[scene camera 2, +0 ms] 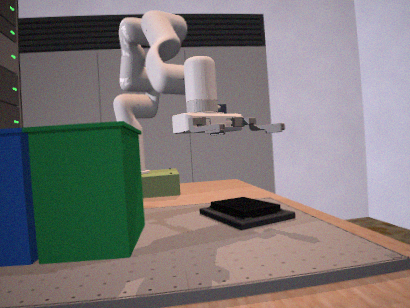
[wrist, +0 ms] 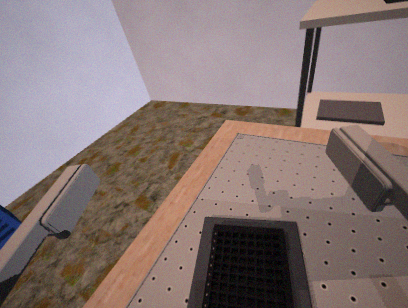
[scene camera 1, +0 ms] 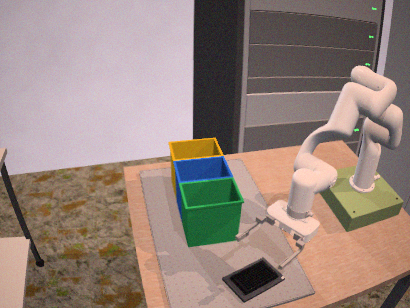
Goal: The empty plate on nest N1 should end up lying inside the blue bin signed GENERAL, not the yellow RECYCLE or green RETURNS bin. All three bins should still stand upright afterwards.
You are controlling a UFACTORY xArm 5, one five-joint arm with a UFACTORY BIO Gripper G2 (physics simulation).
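Frame: origin at the arm's base, x right, y back, z down, level; centimetres.
Where they show: hand, its tool point: (scene camera 2: 247, 128) (wrist: 200, 183) (scene camera 1: 263, 249); arm's base, origin of its link: (scene camera 1: 361, 184).
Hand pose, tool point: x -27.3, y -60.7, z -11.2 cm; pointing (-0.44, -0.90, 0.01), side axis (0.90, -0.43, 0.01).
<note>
Things, the pixels of their top centre, and the offset from my tool point. Level surfaces: height alone.
- black plate, centre of its top: (wrist: 246, 284) (scene camera 2: 243, 203) (scene camera 1: 254, 275) dx +1.8, dy +0.2, dz +14.6 cm
- green bin, centre of its top: (scene camera 2: 93, 129) (scene camera 1: 210, 192) dx +27.8, dy -6.6, dz -0.8 cm
- blue bin, centre of its top: (scene camera 2: 11, 135) (scene camera 1: 202, 168) dx +40.8, dy -5.5, dz -0.8 cm
- yellow bin, centre of its top: (scene camera 1: 195, 148) dx +53.8, dy -4.5, dz -0.8 cm
- grey perforated mat, height of its surface: dz +17.2 cm
- wooden table, height of its surface: dz +18.5 cm
The black plate (scene camera 1: 255, 276) (scene camera 2: 245, 204) (wrist: 250, 265), with a grid of small wells, lies flat on the dark nest (scene camera 1: 234, 288) (scene camera 2: 220, 218) (wrist: 201, 270). My gripper (scene camera 1: 259, 252) (scene camera 2: 250, 130) (wrist: 217, 185) is open and empty, with its fingers spread wide, and hangs above the nest's level, apart from the plate. The green bin (scene camera 1: 212, 225) (scene camera 2: 85, 195), blue bin (scene camera 1: 204, 171) (scene camera 2: 15, 195) and yellow bin (scene camera 1: 197, 150) stand upright in a row, green nearest the plate. Their signs do not show in these views.
The bins and the nest stand on a grey perforated mat (scene camera 1: 157, 200) (scene camera 2: 175, 280) (wrist: 295, 170) on the wooden table (scene camera 1: 270, 170). The green bin stands beside the gripper in scene camera 1. The arm's olive base block (scene camera 1: 375, 210) (scene camera 2: 162, 185) is at the table's far side.
</note>
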